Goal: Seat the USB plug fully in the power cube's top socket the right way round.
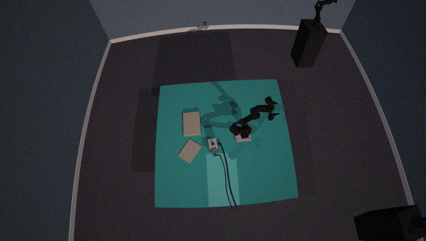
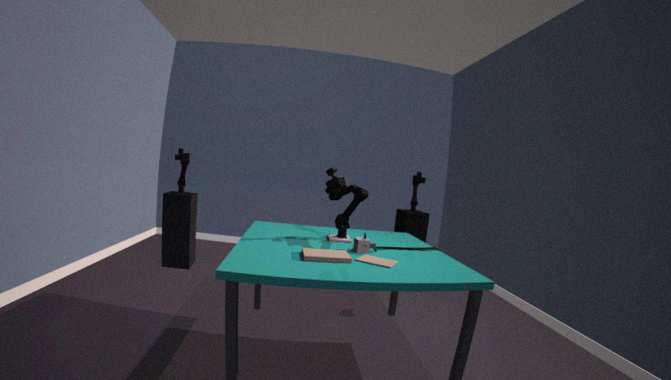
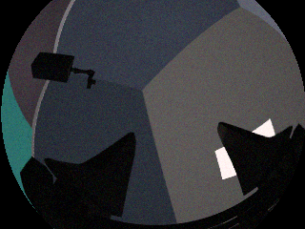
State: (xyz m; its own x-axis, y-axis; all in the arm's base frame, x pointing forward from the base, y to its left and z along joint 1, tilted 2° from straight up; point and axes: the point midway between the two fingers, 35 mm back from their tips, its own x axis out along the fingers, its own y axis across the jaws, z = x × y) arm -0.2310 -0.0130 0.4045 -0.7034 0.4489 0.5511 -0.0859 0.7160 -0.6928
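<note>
The dark USB plug lies 540 mm ahead of my gripper tip, 60 mm to the left of it and 360 mm below it. The rest, counted from my gripper tip: thick tan board (720 mm ahead, 200 mm to the right, 440 mm below); then thin tan board (760 mm ahead, 70 mm to the left, 450 mm below).
</note>
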